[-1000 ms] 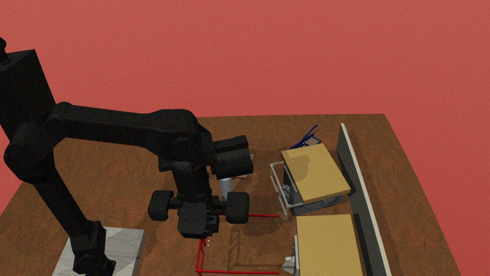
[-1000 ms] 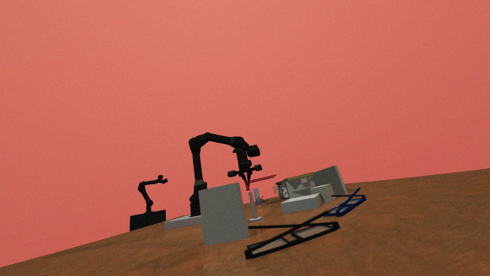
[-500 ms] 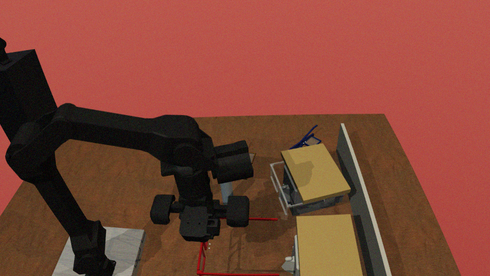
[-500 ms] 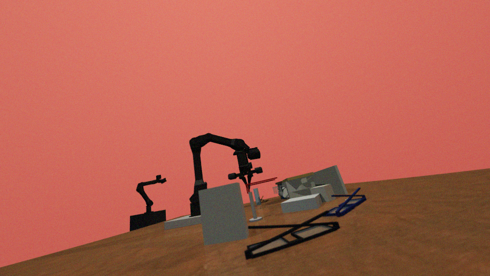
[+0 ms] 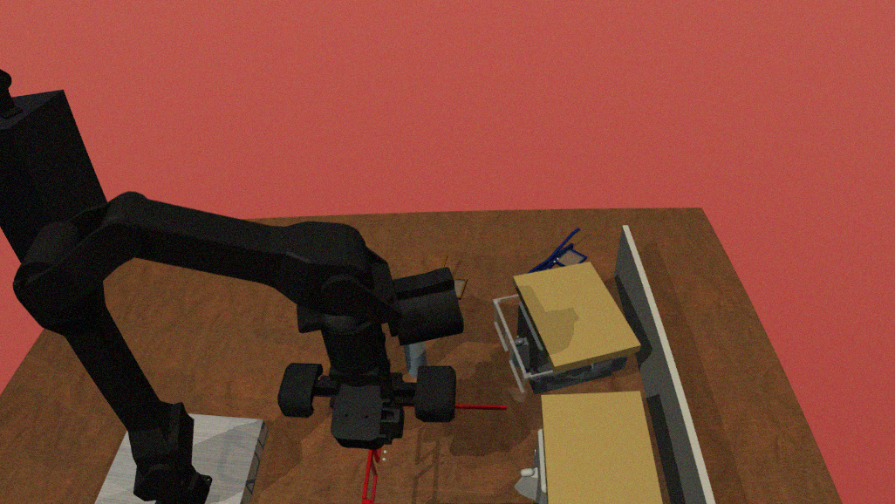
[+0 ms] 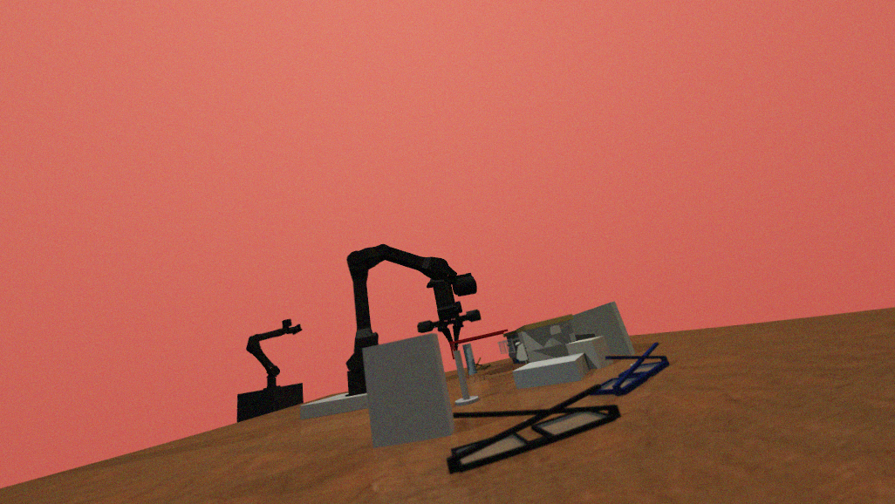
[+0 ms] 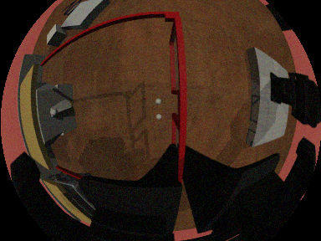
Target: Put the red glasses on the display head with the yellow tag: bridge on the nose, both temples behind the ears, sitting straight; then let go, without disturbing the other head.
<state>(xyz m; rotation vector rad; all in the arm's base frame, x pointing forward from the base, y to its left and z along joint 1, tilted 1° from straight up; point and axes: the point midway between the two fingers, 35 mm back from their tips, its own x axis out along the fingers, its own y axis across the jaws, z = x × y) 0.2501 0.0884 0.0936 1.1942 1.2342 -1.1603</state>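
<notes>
Right now the display head is 220 mm ahead of my gripper tip, 30 mm to the right of it and 30 mm below it. The rest, counted from my gripper tip: white wall 360 mm ahead, 90 mm to the left, 30 mm below; pale blue cylinder 170 mm to the left, 30 mm below, 20 mm ahead.
</notes>
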